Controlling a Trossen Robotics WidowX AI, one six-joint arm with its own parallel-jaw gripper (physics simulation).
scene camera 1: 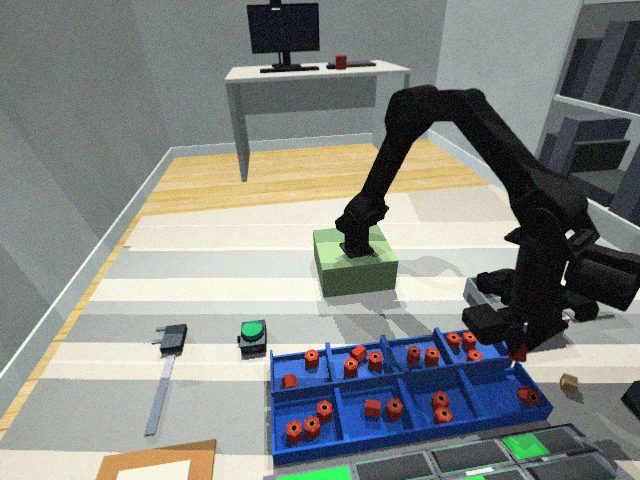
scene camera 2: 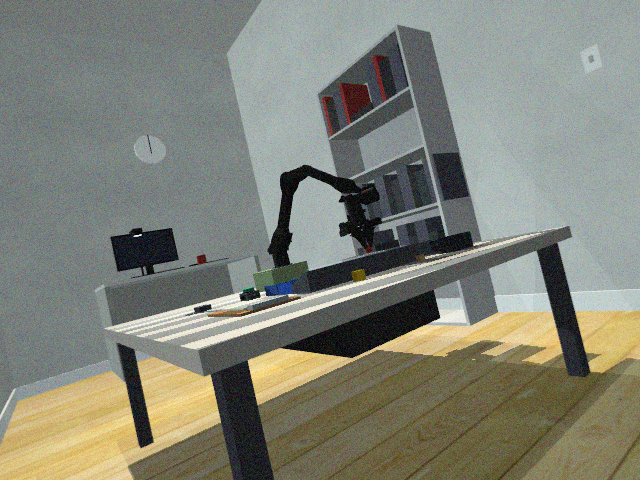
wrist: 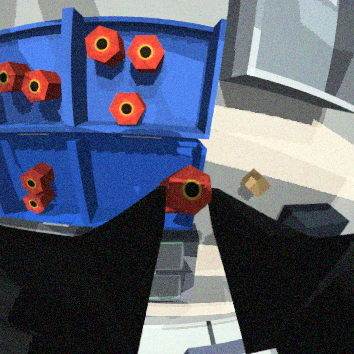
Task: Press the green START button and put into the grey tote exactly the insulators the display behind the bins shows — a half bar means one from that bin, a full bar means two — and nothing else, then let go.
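Places are measured from the arm's base along level axes (x ahead, y left, z up), in millimetres.
Pixels of known places: gripper, fingertip midpoint: point(scene camera 1: 519, 351) point(scene camera 2: 368, 248) point(wrist: 187, 194); arm's base, link origin: point(scene camera 1: 356, 248) point(scene camera 2: 282, 266).
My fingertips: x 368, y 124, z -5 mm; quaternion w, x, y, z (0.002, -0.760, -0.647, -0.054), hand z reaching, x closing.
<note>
For each thing: its top centre in the pictures, then the offset to it from my fingertips. "pt": a spot on its surface instead.
- red hexagonal insulator, top centre: point(wrist: 188, 208) point(scene camera 1: 520, 345) 1 mm back, 2 mm right, 14 mm up
- grey tote, top centre: point(scene camera 1: 514, 296) point(scene camera 2: 363, 254) 124 mm back, 125 mm left, 25 mm down
- green START button, top centre: point(scene camera 1: 251, 327) point(scene camera 2: 248, 287) 252 mm back, 403 mm right, 38 mm down
- display, surface spot: point(scene camera 1: 467, 455) pt 90 mm ahead, 170 mm right, 32 mm down
- tan block, top centre: point(wrist: 259, 187) point(scene camera 1: 571, 379) 46 mm ahead, 87 mm left, 59 mm down
- dark object, top centre: point(wrist: 298, 271) point(scene camera 2: 438, 238) 202 mm ahead, 174 mm left, 23 mm down
- caliper, top centre: point(scene camera 1: 156, 366) point(scene camera 2: 205, 306) 240 mm back, 584 mm right, 60 mm down
- clipboard, surface spot: point(scene camera 1: 155, 452) pt 88 mm back, 582 mm right, 73 mm down
- yellow cube, top centre: point(scene camera 2: 357, 270) 187 mm ahead, 333 mm right, 52 mm down
My gripper point(scene camera 1: 517, 349) point(scene camera 2: 368, 245) point(wrist: 187, 194) is shut on a red hexagonal insulator point(scene camera 1: 518, 353) point(wrist: 186, 190), held above the near right bin. Another insulator point(scene camera 1: 528, 396) lies in that bin. The blue bins point(scene camera 1: 361, 443) point(wrist: 75, 60) hold more red insulators, some upright and some on their sides. The grey tote point(scene camera 1: 472, 292) point(wrist: 240, 52) stands behind the bins at the right, partly hidden by the arm in scene camera 1. The green START button point(scene camera 1: 252, 330) sits on a black box left of the bins. The display point(scene camera 1: 467, 455) shows green bars, partly cut off.
A tan block point(scene camera 1: 569, 382) point(wrist: 255, 183) and a dark object point(scene camera 1: 633, 397) point(wrist: 312, 220) lie right of the bins. A caliper point(scene camera 1: 173, 338) and a clipboard point(scene camera 1: 155, 452) lie left. A yellow cube point(scene camera 2: 358, 274) stands near the display. The arm's green base point(scene camera 1: 359, 279) is behind the bins.
</note>
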